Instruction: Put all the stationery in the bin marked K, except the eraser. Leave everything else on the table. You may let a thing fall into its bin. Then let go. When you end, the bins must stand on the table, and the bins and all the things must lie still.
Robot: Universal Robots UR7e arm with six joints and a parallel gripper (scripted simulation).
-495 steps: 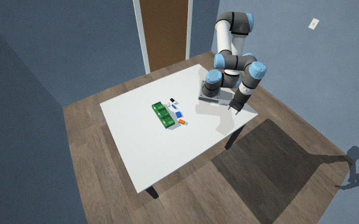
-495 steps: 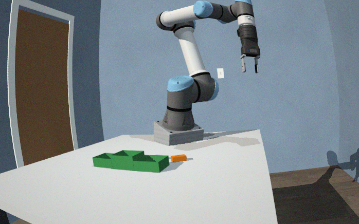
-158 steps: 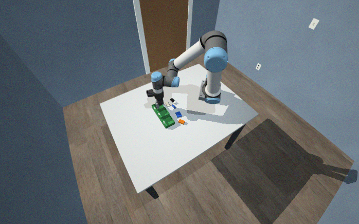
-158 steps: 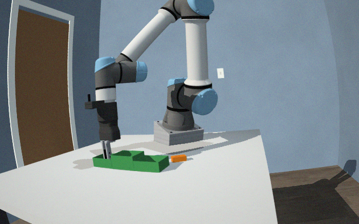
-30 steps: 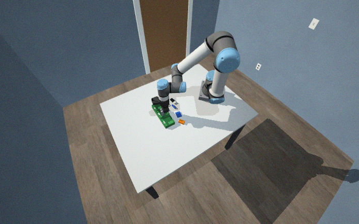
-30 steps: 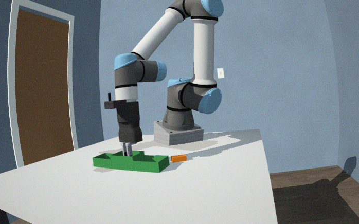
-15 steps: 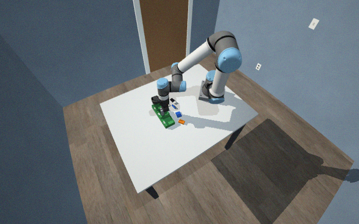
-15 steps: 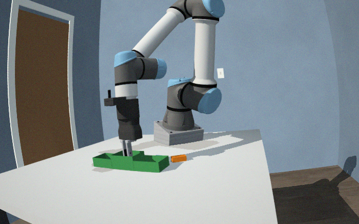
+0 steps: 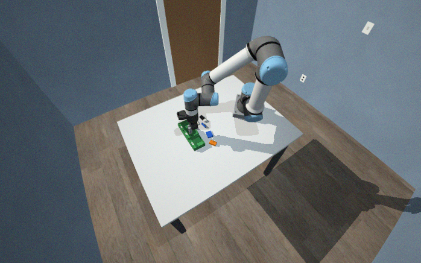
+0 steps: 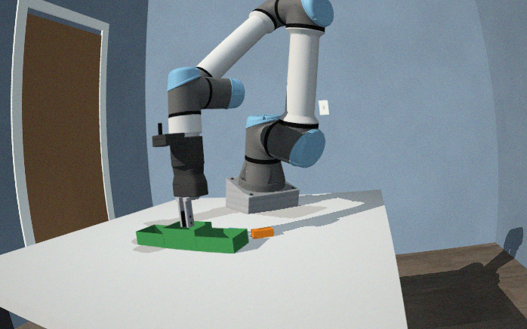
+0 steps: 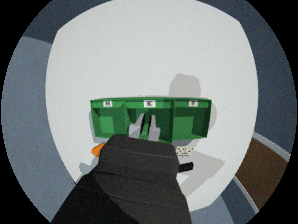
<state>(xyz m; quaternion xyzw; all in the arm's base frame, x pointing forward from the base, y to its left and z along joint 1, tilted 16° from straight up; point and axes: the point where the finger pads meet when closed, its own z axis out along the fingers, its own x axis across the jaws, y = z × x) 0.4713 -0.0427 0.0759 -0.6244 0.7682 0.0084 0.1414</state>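
My hand is 4 cm above the three joined green bins. Round my hand: white die: 10 cm behind, 9 cm to the right, 6 cm below; blue stick: 13 cm behind, 5 cm below, 3 cm to the right; blue block: 12 cm behind, 6 cm to the left, 6 cm below.
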